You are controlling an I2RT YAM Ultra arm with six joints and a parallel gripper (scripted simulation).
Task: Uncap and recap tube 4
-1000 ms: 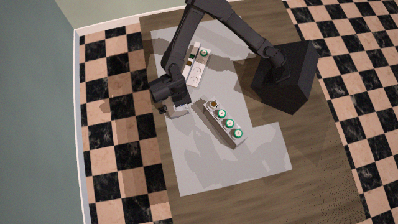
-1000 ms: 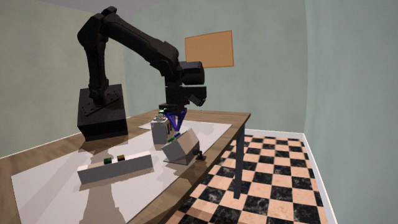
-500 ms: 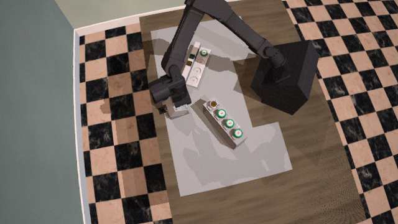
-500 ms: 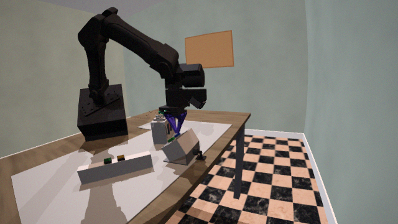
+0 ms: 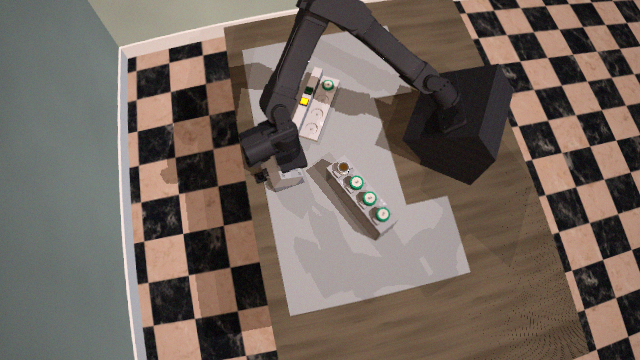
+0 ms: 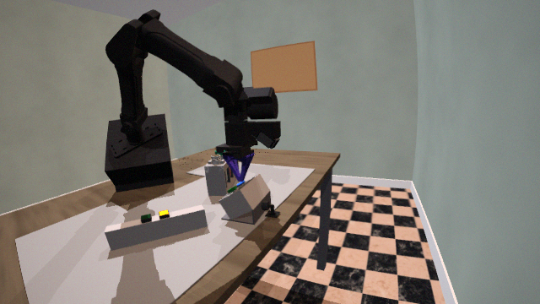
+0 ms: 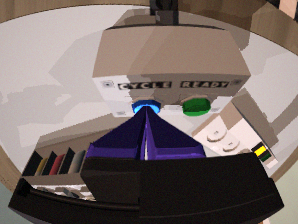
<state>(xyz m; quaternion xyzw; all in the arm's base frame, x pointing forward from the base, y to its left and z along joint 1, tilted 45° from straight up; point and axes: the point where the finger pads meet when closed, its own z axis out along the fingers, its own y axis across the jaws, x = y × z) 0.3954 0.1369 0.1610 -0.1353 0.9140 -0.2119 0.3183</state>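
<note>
Now: the blue cycle key 20 mm below my hand. Round my hand: cap 3 (150 mm behind, 90 mm to the left, 40 mm above); then cap 2 (180 mm behind, 140 mm to the left, 30 mm above); then green ready key (40 mm to the right, 10 mm below, 10 mm ahead).
</note>
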